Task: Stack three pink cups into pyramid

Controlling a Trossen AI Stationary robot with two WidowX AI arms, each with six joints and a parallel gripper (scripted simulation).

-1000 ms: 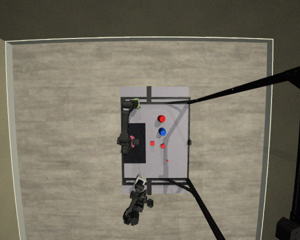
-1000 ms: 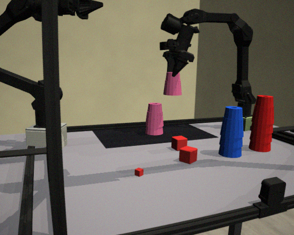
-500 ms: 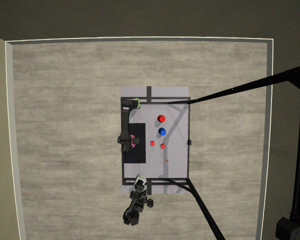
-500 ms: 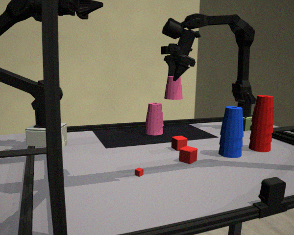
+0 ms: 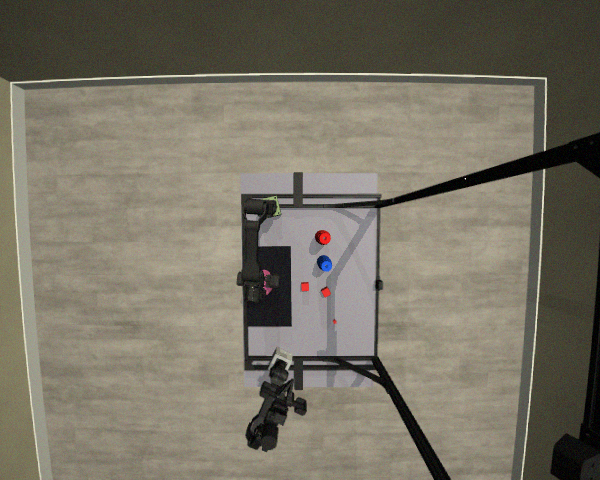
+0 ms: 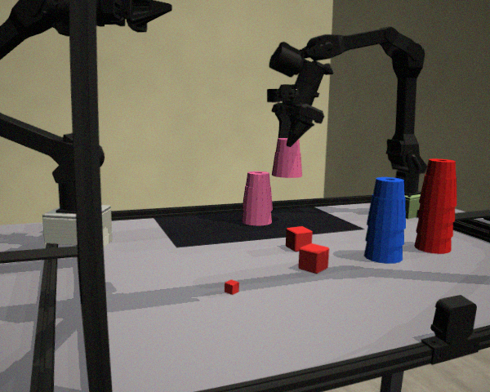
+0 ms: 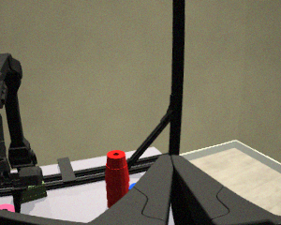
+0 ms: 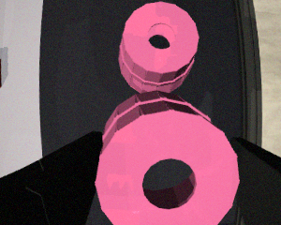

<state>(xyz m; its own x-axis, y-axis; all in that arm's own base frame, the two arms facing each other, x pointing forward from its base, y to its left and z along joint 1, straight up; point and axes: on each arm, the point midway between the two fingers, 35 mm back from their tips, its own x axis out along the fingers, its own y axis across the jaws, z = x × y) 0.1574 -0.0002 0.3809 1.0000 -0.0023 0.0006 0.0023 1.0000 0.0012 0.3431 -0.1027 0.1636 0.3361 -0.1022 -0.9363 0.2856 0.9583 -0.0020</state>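
The black mat lies 80 mm to the left of my right hand and 220 mm below it. Also, from my right hand: red cube: 360 mm behind, 300 mm to the left, 210 mm below.
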